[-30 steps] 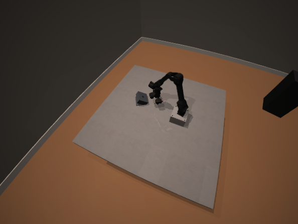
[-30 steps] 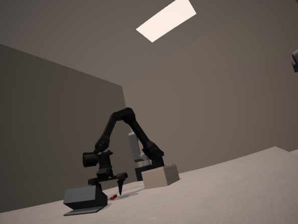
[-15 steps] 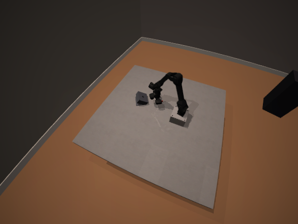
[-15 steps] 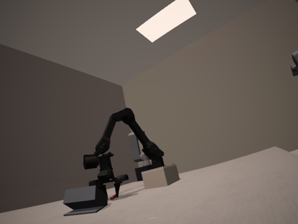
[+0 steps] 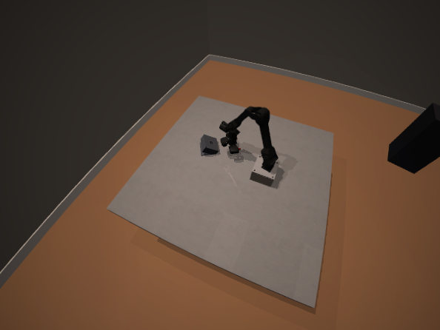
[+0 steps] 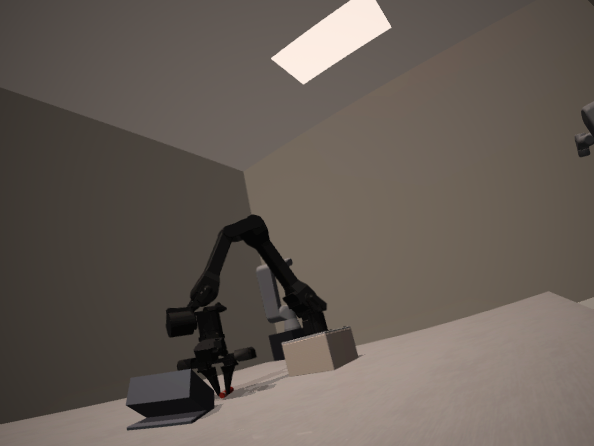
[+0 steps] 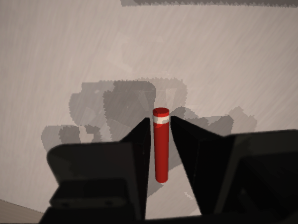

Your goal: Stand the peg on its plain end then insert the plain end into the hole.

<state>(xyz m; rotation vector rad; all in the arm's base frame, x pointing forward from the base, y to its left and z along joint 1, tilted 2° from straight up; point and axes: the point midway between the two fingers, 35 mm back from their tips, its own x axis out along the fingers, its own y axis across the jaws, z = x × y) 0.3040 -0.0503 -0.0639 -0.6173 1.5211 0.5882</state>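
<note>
My gripper tip is now 10 mm to the left of the red peg and 10 mm past it. Round my gripper tip: sloped panel (150 mm ahead, 80 mm to the left, 30 mm above).
</note>
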